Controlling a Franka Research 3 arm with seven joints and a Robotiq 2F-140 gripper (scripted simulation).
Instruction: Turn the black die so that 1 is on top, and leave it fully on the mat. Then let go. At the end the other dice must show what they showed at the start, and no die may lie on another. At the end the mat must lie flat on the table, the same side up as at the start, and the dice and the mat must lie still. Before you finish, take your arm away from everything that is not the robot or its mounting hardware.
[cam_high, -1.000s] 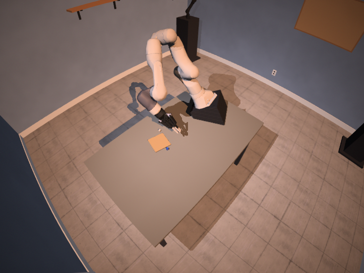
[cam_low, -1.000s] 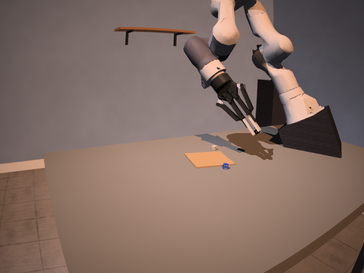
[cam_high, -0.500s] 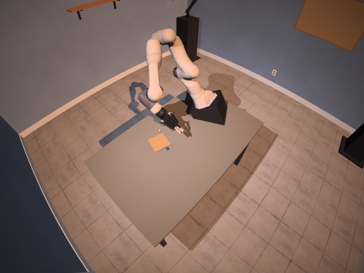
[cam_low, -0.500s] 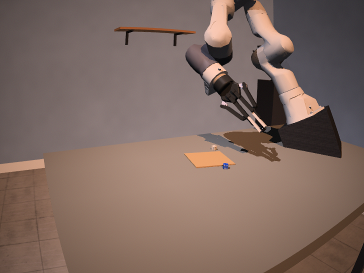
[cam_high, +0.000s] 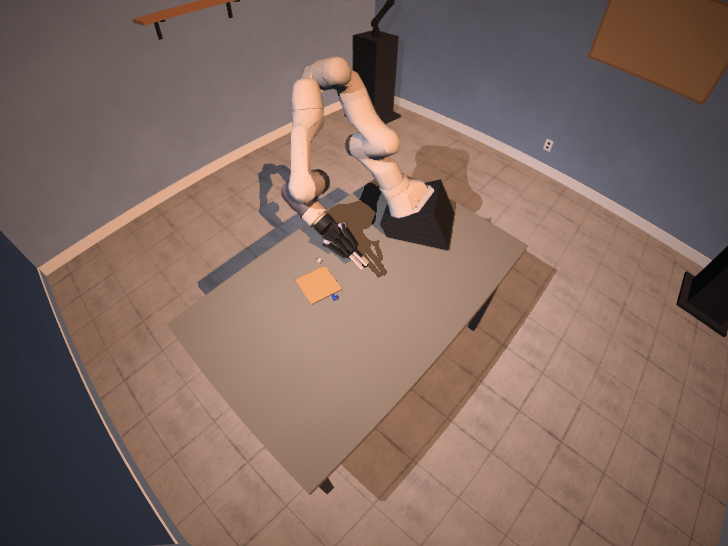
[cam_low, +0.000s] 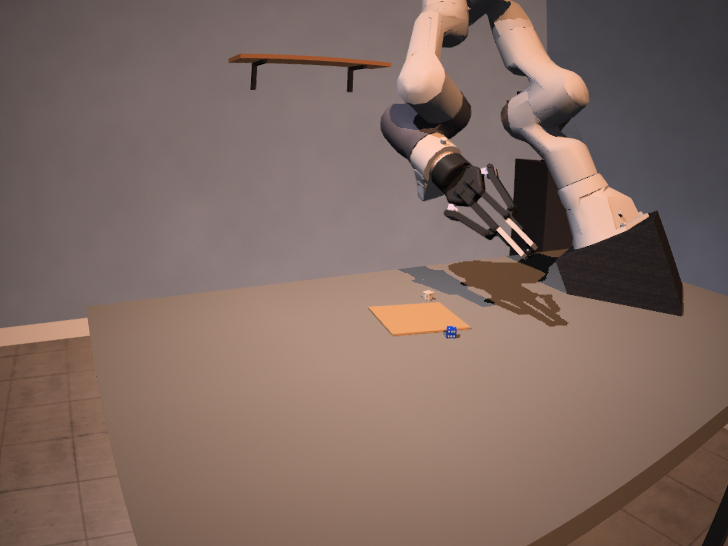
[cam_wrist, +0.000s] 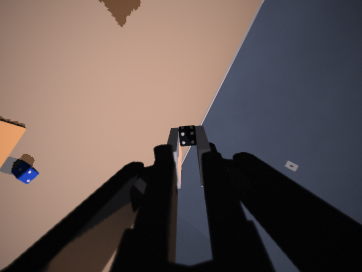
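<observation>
The black die lies 10 mm behind my hand, 20 mm to the left of it and 20 mm below it. Also, from my hand: orange mat: 110 mm ahead, 120 mm to the right, 160 mm below; blue die: 110 mm ahead, 20 mm to the right, 150 mm below; white die: 30 mm ahead, 200 mm to the right, 150 mm below.
</observation>
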